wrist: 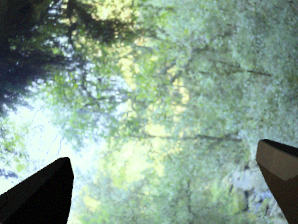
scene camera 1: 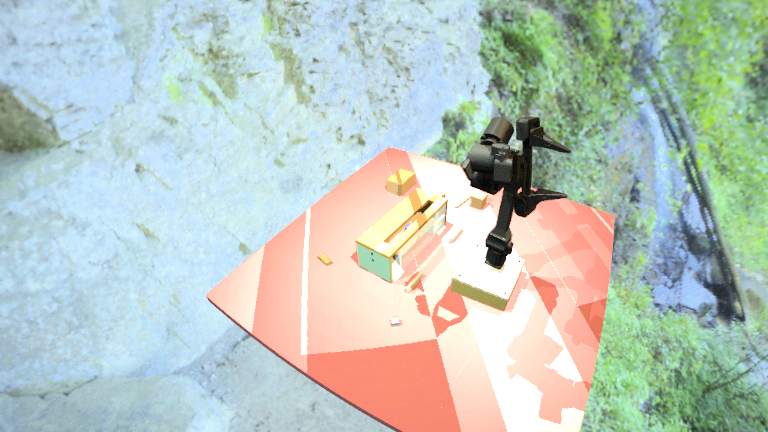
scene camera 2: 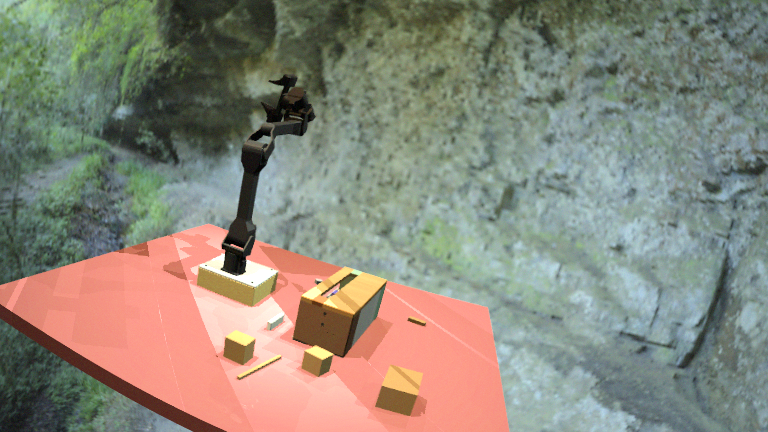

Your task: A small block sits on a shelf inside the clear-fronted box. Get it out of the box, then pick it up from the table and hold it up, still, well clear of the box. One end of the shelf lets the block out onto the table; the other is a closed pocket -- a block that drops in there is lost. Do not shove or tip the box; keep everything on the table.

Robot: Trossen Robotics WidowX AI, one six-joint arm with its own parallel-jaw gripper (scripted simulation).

Scene:
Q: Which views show the box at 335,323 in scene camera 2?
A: Scene camera 1 and scene camera 2 only.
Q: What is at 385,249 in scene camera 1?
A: A box.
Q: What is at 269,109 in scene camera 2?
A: My gripper.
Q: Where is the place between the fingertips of my gripper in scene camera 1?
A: At 568,174

